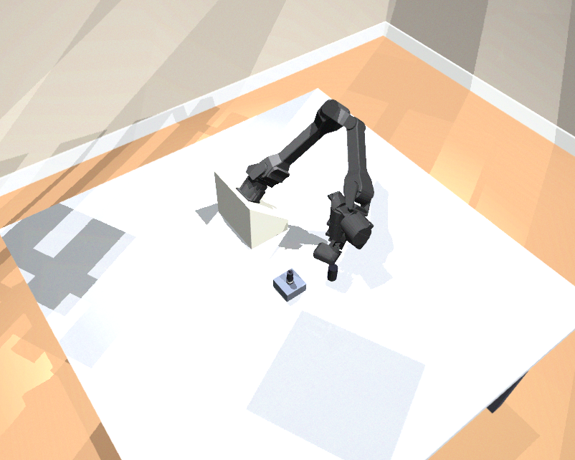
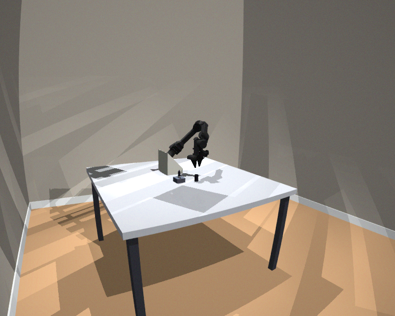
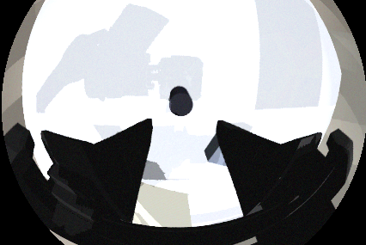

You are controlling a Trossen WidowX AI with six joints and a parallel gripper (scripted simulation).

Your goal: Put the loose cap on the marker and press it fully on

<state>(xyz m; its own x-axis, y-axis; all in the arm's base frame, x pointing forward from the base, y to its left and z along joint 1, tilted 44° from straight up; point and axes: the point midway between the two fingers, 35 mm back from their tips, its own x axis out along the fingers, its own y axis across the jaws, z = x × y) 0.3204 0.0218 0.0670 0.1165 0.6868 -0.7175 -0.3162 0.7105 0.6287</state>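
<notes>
My gripper tip is now 8 cm above the dark marker cap.
</notes>
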